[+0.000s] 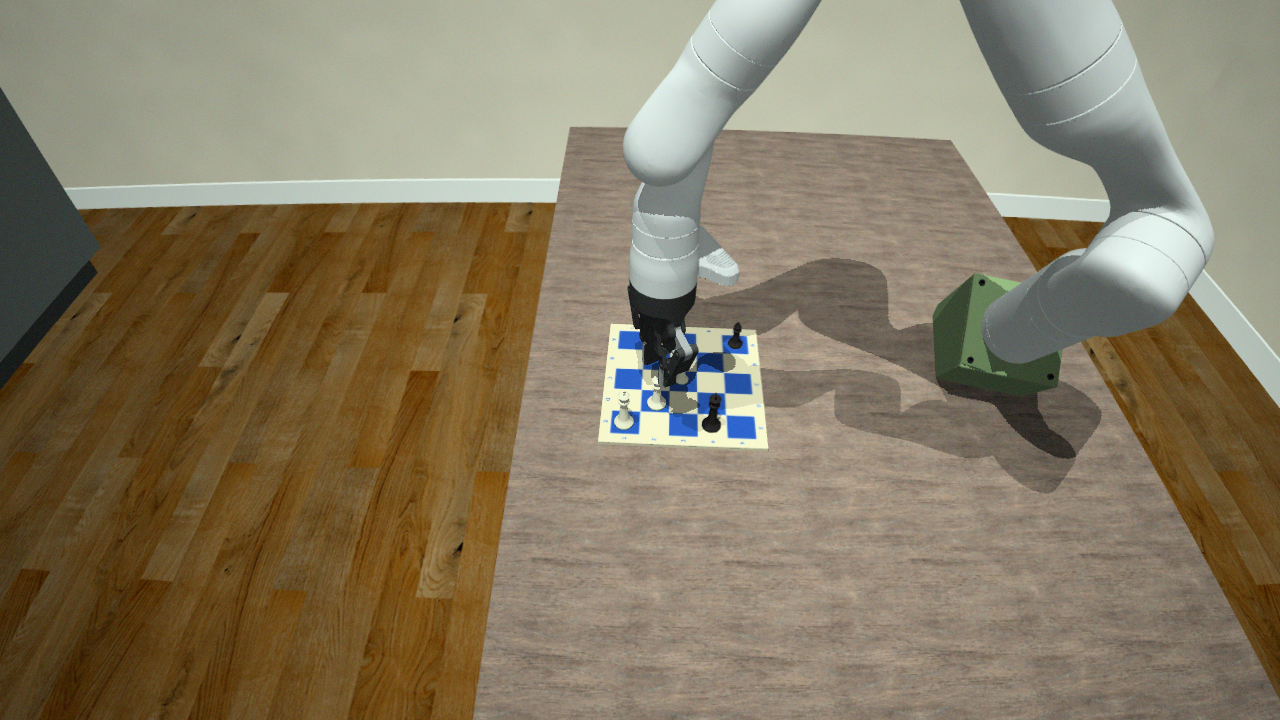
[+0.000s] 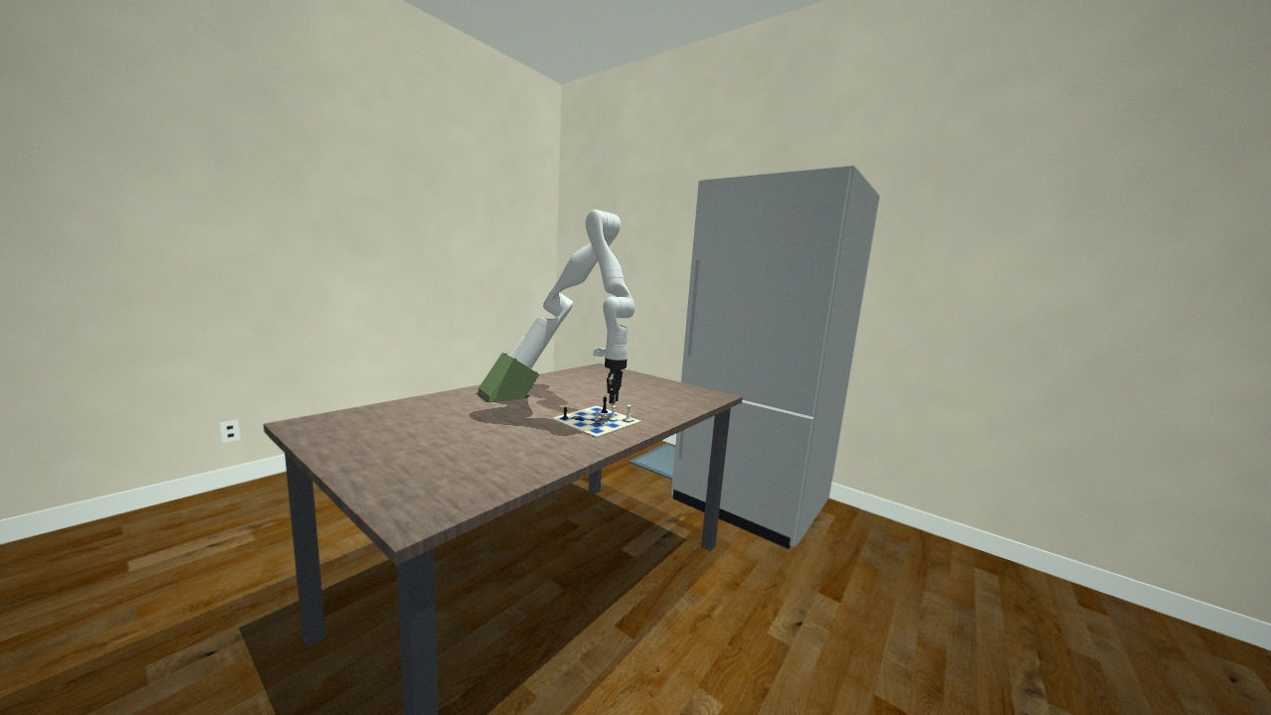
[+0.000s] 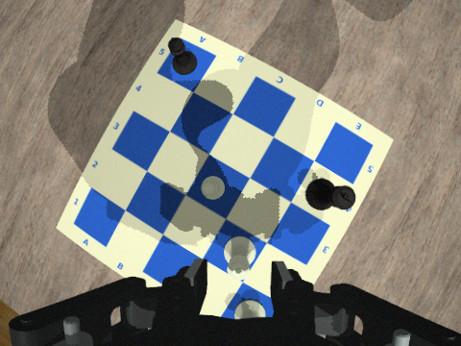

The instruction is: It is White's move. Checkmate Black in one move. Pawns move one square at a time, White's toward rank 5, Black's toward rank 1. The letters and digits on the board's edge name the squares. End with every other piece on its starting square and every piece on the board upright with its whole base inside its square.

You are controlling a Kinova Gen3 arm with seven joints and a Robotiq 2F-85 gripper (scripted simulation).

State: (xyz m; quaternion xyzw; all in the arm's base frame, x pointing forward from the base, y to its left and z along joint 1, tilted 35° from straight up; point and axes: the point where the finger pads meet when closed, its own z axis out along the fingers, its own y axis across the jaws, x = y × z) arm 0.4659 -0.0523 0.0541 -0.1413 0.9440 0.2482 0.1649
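The tall black piece is 7 cm behind my hand, 5 cm below it and 4 cm to the left of it. From my hand the other things lie so: white pawn (7 cm below, 4 cm to the right, 4 cm behind); then blue-and-cream chessboard (8 cm below, 4 cm to the right, 4 cm behind); then black pawn (13 cm behind, 10 cm to the right, 6 cm below).
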